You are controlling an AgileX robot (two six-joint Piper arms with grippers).
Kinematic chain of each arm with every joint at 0, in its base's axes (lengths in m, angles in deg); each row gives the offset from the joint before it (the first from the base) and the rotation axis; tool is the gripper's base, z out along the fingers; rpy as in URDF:
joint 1: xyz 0 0 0.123 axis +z
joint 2: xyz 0 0 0 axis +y
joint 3: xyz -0.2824 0 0.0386 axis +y
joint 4: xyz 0.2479 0 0.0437 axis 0.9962 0 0.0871
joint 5: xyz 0 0 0 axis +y
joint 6: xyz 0.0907 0 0.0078 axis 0.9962 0 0.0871
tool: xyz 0 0 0 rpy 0 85 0
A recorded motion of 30 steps. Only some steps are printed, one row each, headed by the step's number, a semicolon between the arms.
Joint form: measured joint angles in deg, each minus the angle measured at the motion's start. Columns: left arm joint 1, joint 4, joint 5, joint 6, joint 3, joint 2; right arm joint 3, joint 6, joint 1, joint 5, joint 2, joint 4.
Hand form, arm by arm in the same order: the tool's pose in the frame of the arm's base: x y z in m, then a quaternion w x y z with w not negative. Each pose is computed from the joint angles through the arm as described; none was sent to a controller.
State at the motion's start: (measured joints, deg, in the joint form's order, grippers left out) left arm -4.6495 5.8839 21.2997 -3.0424 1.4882 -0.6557; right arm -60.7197 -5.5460 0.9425 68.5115 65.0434 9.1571
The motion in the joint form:
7: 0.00 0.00 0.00 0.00 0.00 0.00; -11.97 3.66 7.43 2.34 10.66 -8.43
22: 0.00 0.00 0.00 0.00 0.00 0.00; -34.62 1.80 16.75 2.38 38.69 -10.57
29: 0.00 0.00 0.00 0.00 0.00 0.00; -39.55 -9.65 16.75 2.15 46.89 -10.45
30: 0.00 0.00 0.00 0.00 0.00 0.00; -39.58 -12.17 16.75 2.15 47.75 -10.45
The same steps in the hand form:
7: 0.0527 -0.0009 0.1717 0.59469 0.03867 0.80302 0.00352; 0.2474 0.0375 0.3518 0.18274 -0.08694 0.97917 0.01664
22: 0.0527 -0.0009 0.1717 0.59469 0.03867 0.80302 0.00352; 0.3633 0.1137 0.3076 0.13715 -0.18660 0.97280 0.00459
29: 0.0527 -0.0009 0.1717 0.59469 0.03867 0.80302 0.00352; 0.3938 0.1236 0.2744 0.11059 -0.28377 0.95246 -0.00858
30: 0.0527 -0.0009 0.1717 0.59469 0.03867 0.80302 0.00352; 0.3960 0.1243 0.2683 0.10317 -0.30496 0.94670 -0.01099

